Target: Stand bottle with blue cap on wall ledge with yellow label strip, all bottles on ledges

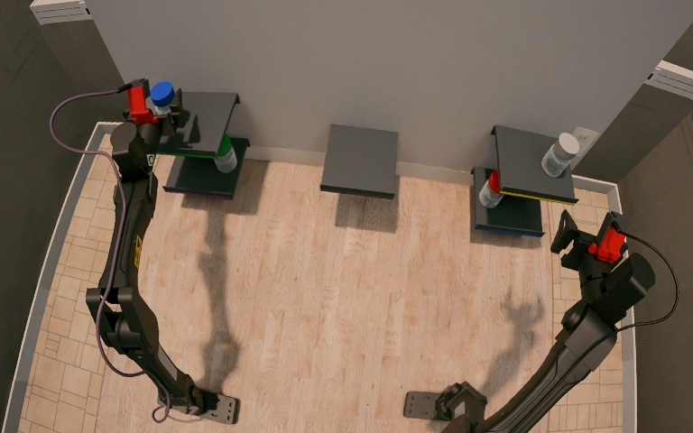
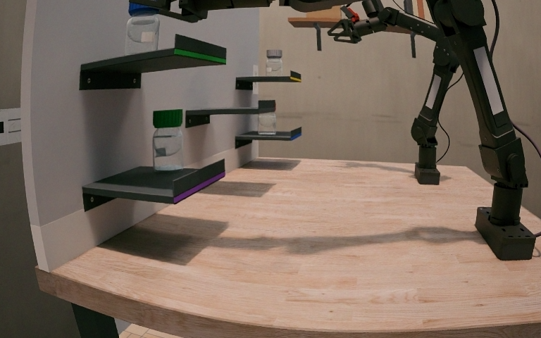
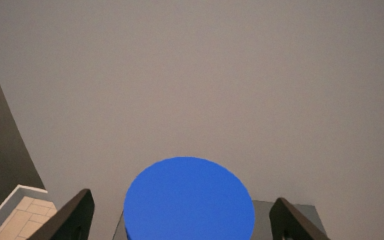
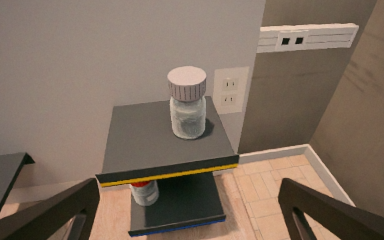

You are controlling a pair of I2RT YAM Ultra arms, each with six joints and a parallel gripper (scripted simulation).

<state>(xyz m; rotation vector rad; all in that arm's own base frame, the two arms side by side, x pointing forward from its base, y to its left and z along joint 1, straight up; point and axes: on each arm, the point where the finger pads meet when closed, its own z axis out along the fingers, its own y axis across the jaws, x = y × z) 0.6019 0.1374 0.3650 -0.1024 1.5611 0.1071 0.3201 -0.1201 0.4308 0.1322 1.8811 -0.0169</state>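
Now: left hand 50 mm above the blue-capped bottle. The rest, counted from my left hand: grey-capped bottle: 870 mm to the right, 110 mm behind, 50 mm below; green-capped bottle: 240 mm below, 100 mm to the right, 10 mm behind; red-capped bottle: 770 mm to the right, 240 mm below, 100 mm behind.
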